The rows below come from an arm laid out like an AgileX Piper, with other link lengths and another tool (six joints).
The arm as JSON. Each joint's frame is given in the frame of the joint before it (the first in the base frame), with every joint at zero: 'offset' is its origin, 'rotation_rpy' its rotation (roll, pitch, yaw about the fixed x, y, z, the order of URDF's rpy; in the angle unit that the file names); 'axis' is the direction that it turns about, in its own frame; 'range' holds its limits. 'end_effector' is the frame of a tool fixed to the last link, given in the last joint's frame.
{
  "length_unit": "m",
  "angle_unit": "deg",
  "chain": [
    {
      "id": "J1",
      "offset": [
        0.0,
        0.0,
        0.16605
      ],
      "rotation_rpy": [
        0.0,
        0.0,
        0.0
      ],
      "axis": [
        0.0,
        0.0,
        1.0
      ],
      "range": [
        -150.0,
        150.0
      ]
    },
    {
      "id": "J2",
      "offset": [
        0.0,
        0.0,
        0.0
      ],
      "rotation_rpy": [
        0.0,
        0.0,
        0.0
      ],
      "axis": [
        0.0,
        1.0,
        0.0
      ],
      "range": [
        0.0,
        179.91
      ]
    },
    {
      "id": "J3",
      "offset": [
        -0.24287,
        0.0,
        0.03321
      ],
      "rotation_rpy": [
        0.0,
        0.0,
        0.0
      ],
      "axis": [
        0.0,
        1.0,
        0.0
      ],
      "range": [
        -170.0,
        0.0
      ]
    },
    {
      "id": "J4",
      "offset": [
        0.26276,
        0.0,
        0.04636
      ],
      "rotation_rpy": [
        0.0,
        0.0,
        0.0
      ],
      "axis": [
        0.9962,
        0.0,
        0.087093
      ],
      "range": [
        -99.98,
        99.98
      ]
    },
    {
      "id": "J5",
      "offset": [
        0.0,
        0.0,
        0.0
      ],
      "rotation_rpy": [
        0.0,
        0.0,
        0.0
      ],
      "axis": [
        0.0,
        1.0,
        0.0
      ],
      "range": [
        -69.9,
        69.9
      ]
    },
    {
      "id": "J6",
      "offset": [
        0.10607,
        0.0,
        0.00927
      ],
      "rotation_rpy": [
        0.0,
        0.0,
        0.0
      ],
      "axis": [
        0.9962,
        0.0,
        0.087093
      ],
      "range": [
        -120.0,
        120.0
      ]
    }
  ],
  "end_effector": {
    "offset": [
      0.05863,
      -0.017,
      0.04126
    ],
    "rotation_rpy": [
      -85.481,
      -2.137,
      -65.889
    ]
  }
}
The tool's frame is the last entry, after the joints.
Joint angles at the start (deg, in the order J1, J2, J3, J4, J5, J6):
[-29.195, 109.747, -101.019, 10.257, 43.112, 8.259]
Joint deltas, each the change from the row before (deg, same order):
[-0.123, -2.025, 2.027, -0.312, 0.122, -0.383]
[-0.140, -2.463, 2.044, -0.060, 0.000, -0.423]
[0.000, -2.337, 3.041, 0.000, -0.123, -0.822]
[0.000, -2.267, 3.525, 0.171, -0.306, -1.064]
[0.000, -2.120, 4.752, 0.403, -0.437, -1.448]
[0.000, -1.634, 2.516, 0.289, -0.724, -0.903]
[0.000, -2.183, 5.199, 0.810, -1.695, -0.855]
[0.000, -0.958, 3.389, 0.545, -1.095, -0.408]
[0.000, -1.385, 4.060, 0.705, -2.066, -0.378]
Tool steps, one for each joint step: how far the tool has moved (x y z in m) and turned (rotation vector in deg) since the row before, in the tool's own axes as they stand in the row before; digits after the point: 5 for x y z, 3 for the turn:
[-0.00229, 0.00291, -0.00800, -0.269, 0.308, -0.451]
[-0.00465, 0.00128, -0.01054, 0.235, 0.025, -0.561]
[-0.00184, 0.00773, -0.00614, -0.810, 0.156, -0.447]
[-0.00024, 0.01078, -0.00405, -1.166, 0.140, -0.342]
[0.00388, 0.01878, 0.00060, -2.293, 0.250, 0.116]
[-0.00064, 0.00696, -0.00264, -0.372, -0.064, -0.468]
[0.00427, 0.01895, 0.00147, -1.098, -0.028, 0.646]
[0.00501, 0.01440, 0.00352, -1.034, 0.085, 0.826]
[0.00494, 0.01461, 0.00236, -0.279, 0.039, 0.709]

